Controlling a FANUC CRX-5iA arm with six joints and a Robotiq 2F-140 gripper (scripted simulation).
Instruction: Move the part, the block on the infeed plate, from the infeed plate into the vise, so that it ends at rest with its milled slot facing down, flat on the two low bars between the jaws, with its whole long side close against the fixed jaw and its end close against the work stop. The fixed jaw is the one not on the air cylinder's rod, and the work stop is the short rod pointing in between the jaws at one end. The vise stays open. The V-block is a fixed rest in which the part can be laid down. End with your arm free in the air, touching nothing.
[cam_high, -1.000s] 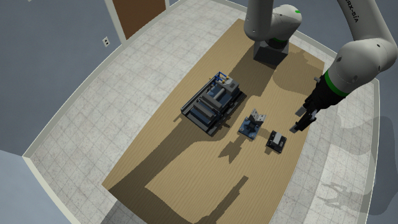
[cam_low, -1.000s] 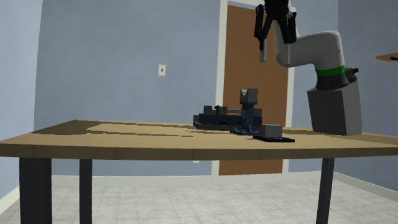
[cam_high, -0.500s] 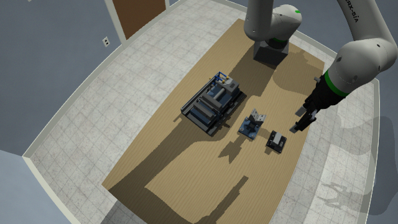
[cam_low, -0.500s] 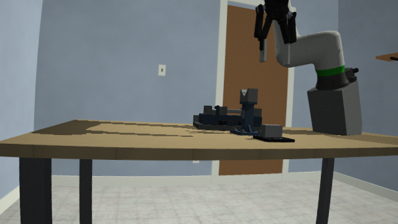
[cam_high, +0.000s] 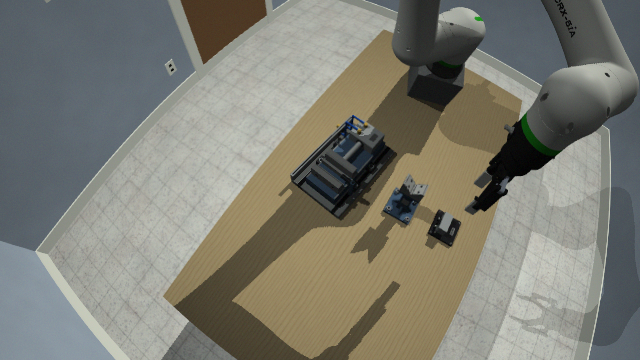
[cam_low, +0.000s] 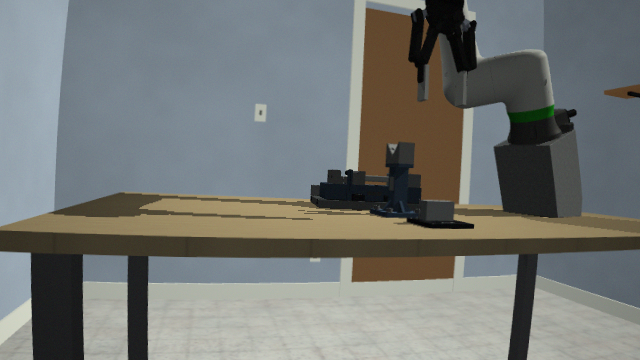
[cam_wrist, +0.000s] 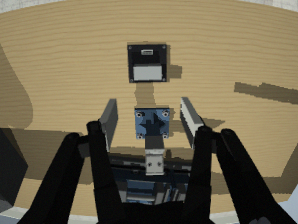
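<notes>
My hand is 230 mm above the part and 10 mm to the left of it. The rest, counted from my hand: V-block post: 200 mm below, 150 mm to the right, 10 mm ahead; work stop rod: 330 mm to the right, 170 mm below, 70 mm ahead; infeed plate: 250 mm below, 10 mm to the left.
</notes>
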